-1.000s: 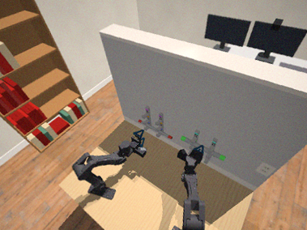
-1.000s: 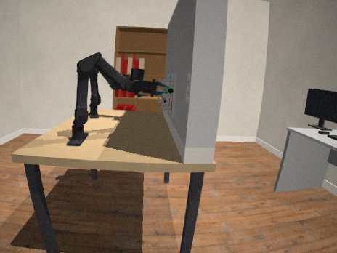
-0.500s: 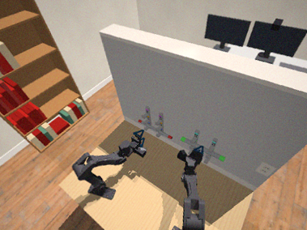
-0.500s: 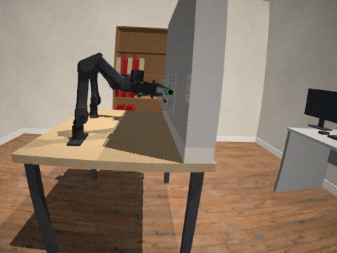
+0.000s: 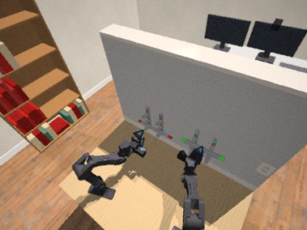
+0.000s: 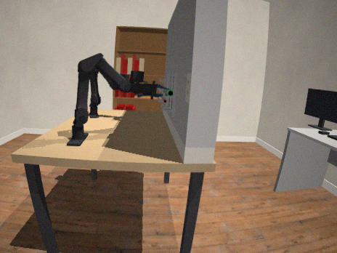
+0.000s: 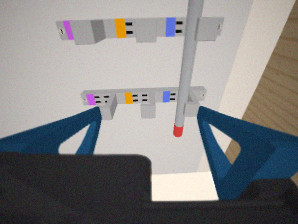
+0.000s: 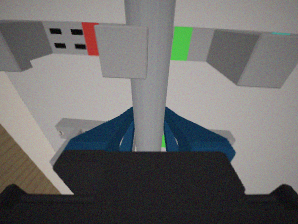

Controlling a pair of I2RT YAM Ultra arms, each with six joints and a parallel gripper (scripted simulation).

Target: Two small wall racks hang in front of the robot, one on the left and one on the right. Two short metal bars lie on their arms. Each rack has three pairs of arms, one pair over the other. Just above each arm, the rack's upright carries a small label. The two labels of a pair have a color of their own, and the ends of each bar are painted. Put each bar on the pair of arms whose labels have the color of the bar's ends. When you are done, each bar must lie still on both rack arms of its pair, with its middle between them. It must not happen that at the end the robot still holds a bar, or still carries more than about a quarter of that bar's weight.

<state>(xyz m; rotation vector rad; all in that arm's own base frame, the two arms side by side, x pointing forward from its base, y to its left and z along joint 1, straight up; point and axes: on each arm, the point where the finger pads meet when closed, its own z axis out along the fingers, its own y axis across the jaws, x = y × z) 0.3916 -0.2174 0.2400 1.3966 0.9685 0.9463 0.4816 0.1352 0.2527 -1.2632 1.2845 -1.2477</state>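
Now: the green-ended bar right at my right hand. From my right hand the other things lie so: grey wall panel 170 mm to the left, 170 mm above, 130 mm ahead.
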